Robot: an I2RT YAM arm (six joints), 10 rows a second.
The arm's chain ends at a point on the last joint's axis. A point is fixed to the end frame.
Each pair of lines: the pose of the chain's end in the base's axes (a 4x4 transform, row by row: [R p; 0 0 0 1], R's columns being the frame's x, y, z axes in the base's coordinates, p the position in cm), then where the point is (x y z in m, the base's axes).
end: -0.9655, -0.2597, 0.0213, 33.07; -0.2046, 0.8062, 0.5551, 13.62; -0.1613, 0.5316, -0.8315, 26.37; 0, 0, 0, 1
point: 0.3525 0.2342 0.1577
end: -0.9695, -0.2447, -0.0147, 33.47; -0.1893, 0.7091, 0.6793, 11.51; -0.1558, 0.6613, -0.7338, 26.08; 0, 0, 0, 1
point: 0.3517 0.2288 0.1708
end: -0.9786, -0.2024, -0.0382, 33.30; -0.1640, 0.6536, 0.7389, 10.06; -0.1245, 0.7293, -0.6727, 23.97; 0, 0, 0, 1
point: 0.3476 0.2213 0.1589
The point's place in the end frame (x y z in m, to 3 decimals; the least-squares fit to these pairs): -0.024 0.017 0.143
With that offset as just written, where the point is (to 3 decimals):
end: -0.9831, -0.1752, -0.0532, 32.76; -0.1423, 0.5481, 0.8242, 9.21; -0.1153, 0.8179, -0.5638, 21.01; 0, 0, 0, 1
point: 0.341 0.223 0.146
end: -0.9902, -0.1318, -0.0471, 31.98; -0.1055, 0.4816, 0.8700, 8.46; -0.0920, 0.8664, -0.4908, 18.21; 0, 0, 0, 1
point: 0.335 0.220 0.129
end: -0.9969, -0.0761, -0.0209, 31.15; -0.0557, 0.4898, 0.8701, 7.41; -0.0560, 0.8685, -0.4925, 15.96; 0, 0, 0, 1
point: 0.331 0.208 0.105
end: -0.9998, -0.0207, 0.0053, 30.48; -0.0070, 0.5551, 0.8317, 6.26; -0.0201, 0.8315, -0.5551, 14.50; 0, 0, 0, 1
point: 0.329 0.191 0.080
